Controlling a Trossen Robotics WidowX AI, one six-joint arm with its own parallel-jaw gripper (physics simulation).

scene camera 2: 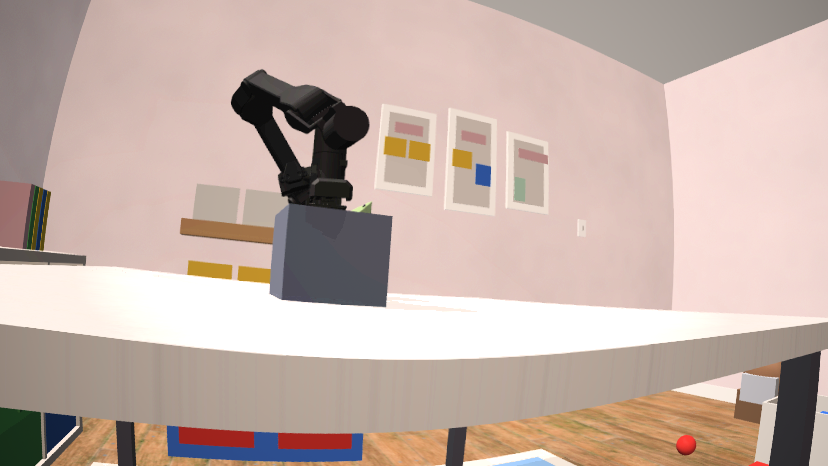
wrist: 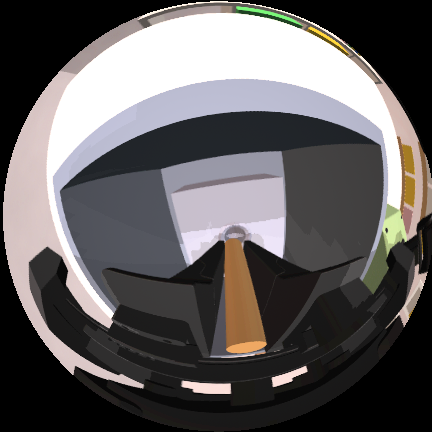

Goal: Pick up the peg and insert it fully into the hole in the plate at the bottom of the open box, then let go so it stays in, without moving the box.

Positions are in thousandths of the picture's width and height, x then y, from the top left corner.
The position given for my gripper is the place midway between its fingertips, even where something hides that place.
In view: my gripper (wrist: 541, 568), a grey box (scene camera 2: 388, 548), an orange-brown peg (wrist: 566, 770) and a pale plate (wrist: 578, 480).
The grey box is seen too in the wrist view (wrist: 260, 446). Scene camera 2 misses the orange-brown peg, which is hidden by the grey box. Scene camera 2 misses the pale plate, which is hidden by the grey box.
